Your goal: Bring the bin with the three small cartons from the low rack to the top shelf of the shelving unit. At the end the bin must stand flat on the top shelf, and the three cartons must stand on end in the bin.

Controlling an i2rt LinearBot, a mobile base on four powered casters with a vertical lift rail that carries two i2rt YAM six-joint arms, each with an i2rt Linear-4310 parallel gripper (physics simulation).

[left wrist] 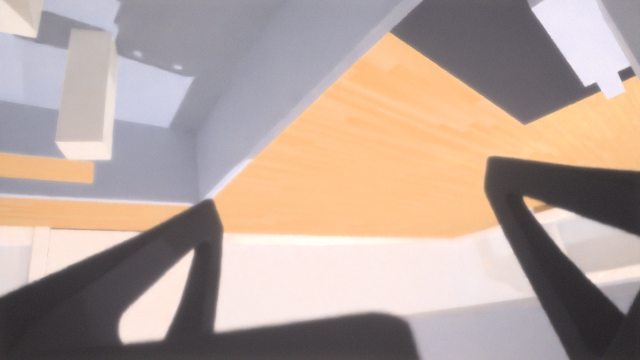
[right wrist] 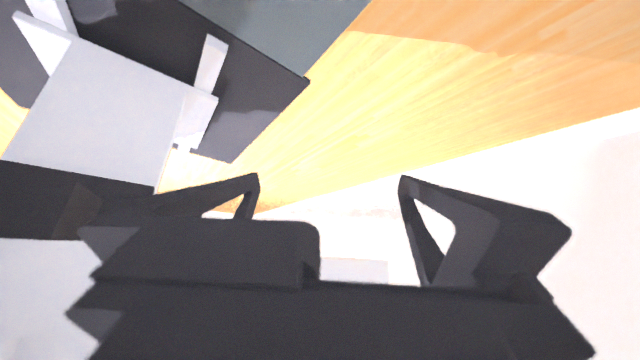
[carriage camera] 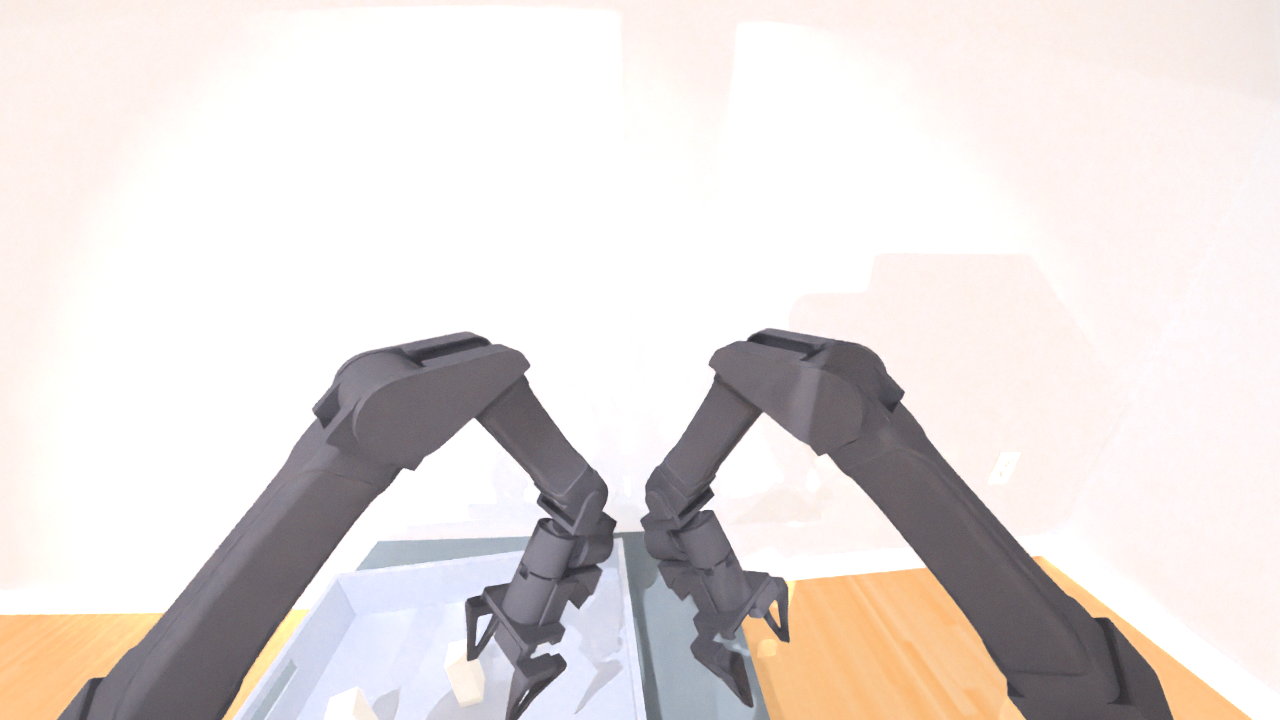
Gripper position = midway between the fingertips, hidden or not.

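Note:
My left gripper (carriage camera: 489,689) is visible to me, and the left wrist view has my left gripper (left wrist: 350,193) too. I also see my right gripper (carriage camera: 768,671), which I find in the right wrist view as well, my right gripper (right wrist: 327,181). A low grey rack (carriage camera: 664,629) is here, and so is a pale grey bin (carriage camera: 387,631). The left wrist view gives me the bin (left wrist: 198,97) again, while in the right wrist view the bin is out of frame.

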